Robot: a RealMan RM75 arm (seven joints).
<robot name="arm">
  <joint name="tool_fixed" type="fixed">
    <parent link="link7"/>
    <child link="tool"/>
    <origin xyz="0 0 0"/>
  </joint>
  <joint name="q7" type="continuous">
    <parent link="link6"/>
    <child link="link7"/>
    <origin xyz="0 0 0.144"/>
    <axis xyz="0 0 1"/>
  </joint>
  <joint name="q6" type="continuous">
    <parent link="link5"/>
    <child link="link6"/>
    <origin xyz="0 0 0"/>
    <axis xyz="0 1 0"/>
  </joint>
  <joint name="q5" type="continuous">
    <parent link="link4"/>
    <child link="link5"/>
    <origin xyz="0 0 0.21"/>
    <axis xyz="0 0 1"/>
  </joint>
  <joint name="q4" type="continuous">
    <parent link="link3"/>
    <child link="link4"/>
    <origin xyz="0 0 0"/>
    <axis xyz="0 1 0"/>
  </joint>
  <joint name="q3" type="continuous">
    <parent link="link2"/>
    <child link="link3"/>
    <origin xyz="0 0 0.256"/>
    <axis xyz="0 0 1"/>
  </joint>
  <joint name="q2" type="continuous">
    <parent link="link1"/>
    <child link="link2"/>
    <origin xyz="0 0 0"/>
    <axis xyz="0 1 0"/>
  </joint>
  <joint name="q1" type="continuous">
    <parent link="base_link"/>
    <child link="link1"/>
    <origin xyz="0 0 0.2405"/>
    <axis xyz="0 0 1"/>
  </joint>
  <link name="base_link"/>
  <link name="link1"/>
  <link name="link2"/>
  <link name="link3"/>
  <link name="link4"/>
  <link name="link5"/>
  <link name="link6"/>
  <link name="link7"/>
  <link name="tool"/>
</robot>
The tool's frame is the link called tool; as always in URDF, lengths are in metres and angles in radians. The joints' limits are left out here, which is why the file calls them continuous.
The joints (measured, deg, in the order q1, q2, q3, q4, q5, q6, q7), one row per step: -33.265, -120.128, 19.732, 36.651, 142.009, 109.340, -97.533; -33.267, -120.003, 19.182, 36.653, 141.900, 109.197, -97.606; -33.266, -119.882, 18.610, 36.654, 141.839, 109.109, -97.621; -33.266, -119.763, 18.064, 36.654, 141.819, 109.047, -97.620; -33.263, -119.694, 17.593, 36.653, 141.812, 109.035, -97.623; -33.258, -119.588, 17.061, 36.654, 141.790, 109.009, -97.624; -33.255, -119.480, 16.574, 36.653, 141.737, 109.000, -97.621; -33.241, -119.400, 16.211, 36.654, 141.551, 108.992, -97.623; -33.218, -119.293, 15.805, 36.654, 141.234, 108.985, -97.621; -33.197, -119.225, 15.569, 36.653, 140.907, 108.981, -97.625; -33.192, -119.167, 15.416, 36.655, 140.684, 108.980, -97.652
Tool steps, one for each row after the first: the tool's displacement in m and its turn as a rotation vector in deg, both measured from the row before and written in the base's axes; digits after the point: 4 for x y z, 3 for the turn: -0.0007, 0.0011, 0.0015, 0.611, -0.145, 0.381; -0.0007, 0.0009, 0.0015, 0.578, -0.157, 0.327; -0.0007, 0.0008, 0.0015, 0.518, -0.134, 0.292; -0.0005, 0.0005, 0.0011, 0.391, -0.165, 0.243; -0.0006, 0.0006, 0.0014, 0.478, -0.163, 0.277; -0.0005, 0.0006, 0.0014, 0.459, -0.173, 0.239; -0.0002, 0.0006, 0.0012, 0.449, -0.227, 0.178; -0.0002, 0.0009, 0.0016, 0.591, -0.314, 0.189; 0.0000, 0.0007, 0.0011, 0.449, -0.274, 0.106; 0.0000, 0.0005, 0.0008, 0.297, -0.176, 0.079
